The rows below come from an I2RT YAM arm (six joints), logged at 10 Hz.
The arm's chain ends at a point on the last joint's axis. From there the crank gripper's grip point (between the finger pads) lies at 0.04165 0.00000 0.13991 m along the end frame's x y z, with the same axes.
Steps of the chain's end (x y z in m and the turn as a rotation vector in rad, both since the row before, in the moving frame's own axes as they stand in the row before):
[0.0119 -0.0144 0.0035 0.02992 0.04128 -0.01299]
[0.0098 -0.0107 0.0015 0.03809 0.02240 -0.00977]
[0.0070 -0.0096 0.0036 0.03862 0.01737 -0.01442]
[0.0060 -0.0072 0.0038 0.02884 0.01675 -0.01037]
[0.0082 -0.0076 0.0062 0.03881 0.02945 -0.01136]
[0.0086 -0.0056 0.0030 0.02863 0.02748 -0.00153]
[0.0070 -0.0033 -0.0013 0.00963 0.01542 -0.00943]
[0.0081 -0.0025 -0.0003 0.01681 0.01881 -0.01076]
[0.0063 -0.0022 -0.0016 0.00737 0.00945 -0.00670]
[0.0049 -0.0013 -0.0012 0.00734 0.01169 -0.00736]
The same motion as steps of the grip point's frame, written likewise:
[0.0176 -0.0191 0.0016 0.02992 0.04128 -0.01299]
[0.0129 -0.0164 0.0004 0.03809 0.02240 -0.00977]
[0.0094 -0.0156 0.0027 0.03862 0.01737 -0.01442]
[0.0083 -0.0117 0.0030 0.02884 0.01675 -0.01037]
[0.0123 -0.0135 0.0048 0.03881 0.02945 -0.01136]
[0.0124 -0.0097 0.0017 0.02863 0.02748 -0.00153]
[0.0091 -0.0050 -0.0020 0.00963 0.01542 -0.00943]
[0.0107 -0.0053 -0.0011 0.01681 0.01881 -0.01076]
[0.0076 -0.0035 -0.0020 0.00737 0.00945 -0.00670]
[0.0065 -0.0026 -0.0017 0.00734 0.01169 -0.00736]

